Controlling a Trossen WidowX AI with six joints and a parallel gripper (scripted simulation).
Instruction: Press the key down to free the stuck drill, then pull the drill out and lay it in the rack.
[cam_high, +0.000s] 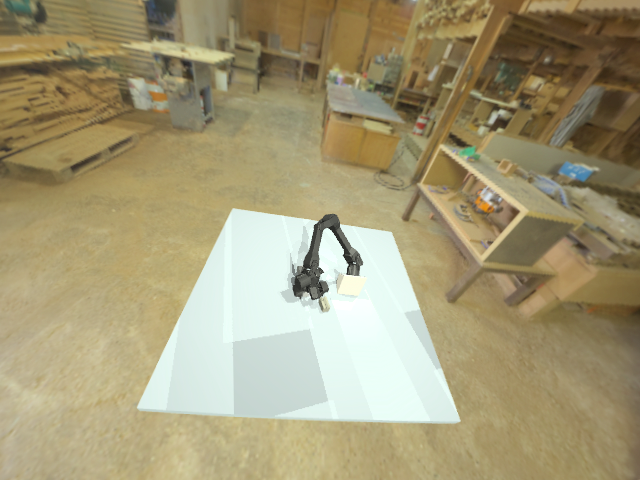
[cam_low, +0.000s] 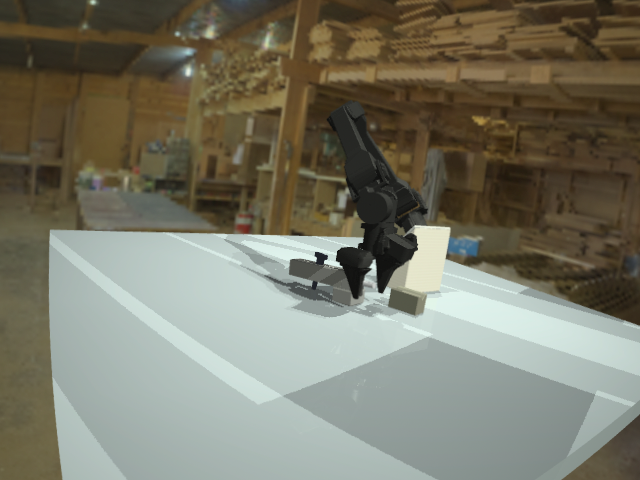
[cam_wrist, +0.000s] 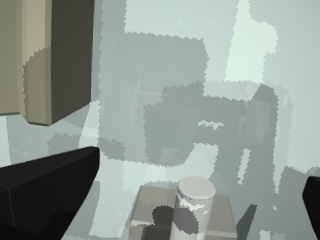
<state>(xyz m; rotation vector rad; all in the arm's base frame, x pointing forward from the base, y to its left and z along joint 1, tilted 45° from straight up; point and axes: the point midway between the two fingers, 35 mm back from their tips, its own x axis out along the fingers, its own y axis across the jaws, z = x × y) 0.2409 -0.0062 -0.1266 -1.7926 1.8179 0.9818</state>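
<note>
Now: the drill 1 cm ahead of my gripper tip, 6 cm to the right of it and 2 cm above it. The rest, counted from my gripper tip: dark t-shaped key: 2 cm ahead, 14 cm to the right, 2 cm above; then rack block: 9 cm behind, 3 cm to the left, 1 cm below; then grey fixture: 2 cm ahead, 11 cm to the right, 1 cm above.
</note>
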